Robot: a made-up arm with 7 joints. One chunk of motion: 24 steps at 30 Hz.
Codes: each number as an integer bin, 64 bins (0 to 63) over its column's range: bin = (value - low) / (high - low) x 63, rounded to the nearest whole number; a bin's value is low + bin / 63 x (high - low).
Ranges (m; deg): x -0.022..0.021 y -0.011..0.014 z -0.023..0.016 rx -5.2..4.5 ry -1..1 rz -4.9..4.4
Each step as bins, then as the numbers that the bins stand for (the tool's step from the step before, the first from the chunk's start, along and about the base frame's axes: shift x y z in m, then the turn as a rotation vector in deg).
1 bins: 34 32 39 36 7 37
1 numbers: 0.00121 0.00170 0.00114 0.343 -0.778 0.562
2 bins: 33 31 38 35 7 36
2 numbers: 0.00052 0.00130 0.00052 0.189 -0.778 0.414
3 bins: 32 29 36 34 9 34
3 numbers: -0.00016 0.00051 -0.00071 0.035 -0.714 0.119
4 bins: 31 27 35 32 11 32
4 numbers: -0.00084 -0.00029 -0.00133 -0.273 -0.651 -0.176
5 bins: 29 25 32 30 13 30
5 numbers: -0.00221 -0.00108 -0.00319 -0.581 -0.587 -0.471
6 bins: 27 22 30 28 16 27
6 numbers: -0.00357 -0.00227 -0.00443 -0.889 -0.492 -0.914
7 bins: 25 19 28 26 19 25
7 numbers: -0.00494 -0.00346 -0.00567 -1.197 -0.397 -1.210
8 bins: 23 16 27 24 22 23
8 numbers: -0.00630 -0.00465 -0.00629 -1.505 -0.302 -1.505
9 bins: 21 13 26 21 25 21
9 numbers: -0.00767 -0.00584 -0.00690 -1.967 -0.206 -1.800
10 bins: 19 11 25 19 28 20
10 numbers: -0.00903 -0.00663 -0.00752 -2.275 -0.111 -1.948
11 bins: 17 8 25 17 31 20
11 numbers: -0.01040 -0.00783 -0.00752 -2.583 -0.016 -1.948
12 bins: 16 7 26 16 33 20
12 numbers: -0.01108 -0.00822 -0.00690 -2.737 0.048 -1.948
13 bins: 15 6 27 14 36 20
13 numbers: -0.01176 -0.00862 -0.00629 -3.044 0.143 -1.948
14 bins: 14 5 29 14 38 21
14 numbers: -0.01244 -0.00902 -0.00505 -3.044 0.206 -1.800
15 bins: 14 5 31 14 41 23
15 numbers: -0.01244 -0.00902 -0.00381 -3.044 0.302 -1.505
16 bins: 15 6 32 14 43 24
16 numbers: -0.01176 -0.00862 -0.00319 -3.044 0.365 -1.357
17 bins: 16 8 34 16 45 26
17 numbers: -0.01108 -0.00783 -0.00195 -2.737 0.429 -1.062
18 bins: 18 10 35 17 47 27
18 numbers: -0.00971 -0.00703 -0.00133 -2.583 0.492 -0.914
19 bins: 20 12 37 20 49 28
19 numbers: -0.00835 -0.00624 -0.00010 -2.121 0.556 -0.767
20 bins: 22 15 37 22 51 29
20 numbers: -0.00698 -0.00505 -0.00010 -1.813 0.619 -0.619
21 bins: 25 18 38 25 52 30
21 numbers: -0.00494 -0.00386 0.00052 -1.351 0.651 -0.471
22 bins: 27 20 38 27 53 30
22 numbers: -0.00357 -0.00306 0.00052 -1.043 0.683 -0.471
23 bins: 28 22 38 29 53 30
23 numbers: -0.00289 -0.00227 0.00052 -0.735 0.683 -0.471
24 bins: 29 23 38 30 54 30
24 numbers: -0.00221 -0.00187 0.00052 -0.581 0.714 -0.471
